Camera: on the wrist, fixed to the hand. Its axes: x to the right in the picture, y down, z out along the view.
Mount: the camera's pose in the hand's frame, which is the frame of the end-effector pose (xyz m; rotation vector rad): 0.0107 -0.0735 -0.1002 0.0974 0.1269 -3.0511
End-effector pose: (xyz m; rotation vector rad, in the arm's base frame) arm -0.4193 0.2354 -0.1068 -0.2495 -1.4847 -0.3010
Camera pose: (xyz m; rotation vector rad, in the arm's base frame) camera -0.3504 0.1314 -0.1049 -2.0831 0.3485 2.1232
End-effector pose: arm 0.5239 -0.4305 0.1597 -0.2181 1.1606 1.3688
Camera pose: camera 0.5315 -0.5157 0.0689 -1.1866 -0.0653 -1.4161
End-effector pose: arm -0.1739 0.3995 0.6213 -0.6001 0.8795 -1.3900
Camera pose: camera -0.2985 0.3936 0.6223 0.8164 0.5562 1.6043
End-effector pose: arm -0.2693 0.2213 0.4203 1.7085 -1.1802 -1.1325
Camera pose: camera -0.1522 0.2419 0.3825 -1.2988 -1.6201 0.8848
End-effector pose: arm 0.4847 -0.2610 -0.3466 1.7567 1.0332 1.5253
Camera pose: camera 0.3737 -0.2189 -0.3849 -0.8842 1.6716 -0.6001
